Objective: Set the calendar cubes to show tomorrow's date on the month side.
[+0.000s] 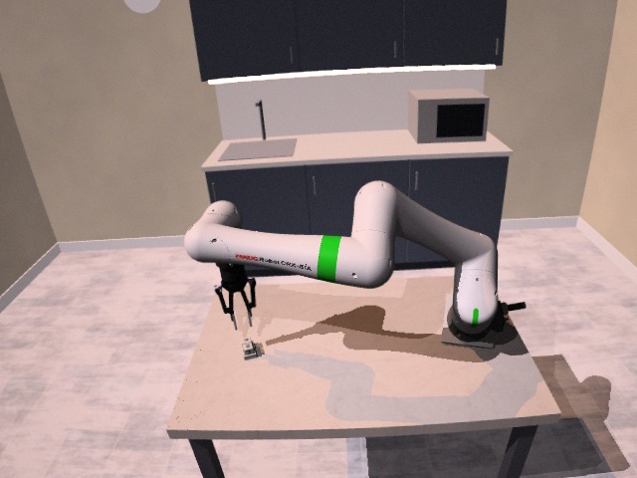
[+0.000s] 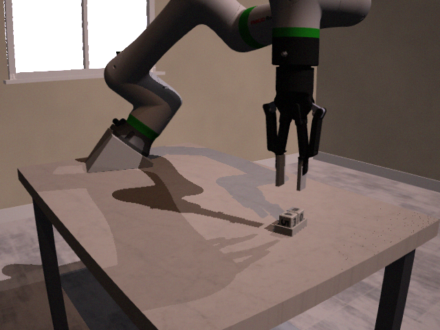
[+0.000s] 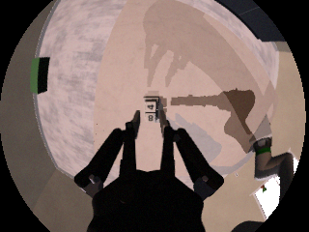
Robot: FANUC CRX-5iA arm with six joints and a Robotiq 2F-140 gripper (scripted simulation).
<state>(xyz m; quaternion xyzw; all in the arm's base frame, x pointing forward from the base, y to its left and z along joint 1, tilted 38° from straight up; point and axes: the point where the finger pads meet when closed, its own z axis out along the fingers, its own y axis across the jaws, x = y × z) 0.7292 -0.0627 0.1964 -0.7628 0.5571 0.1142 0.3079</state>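
Right now the wooden calendar tray is 10 mm behind my hand, 10 mm to the left of it and 120 mm below it.
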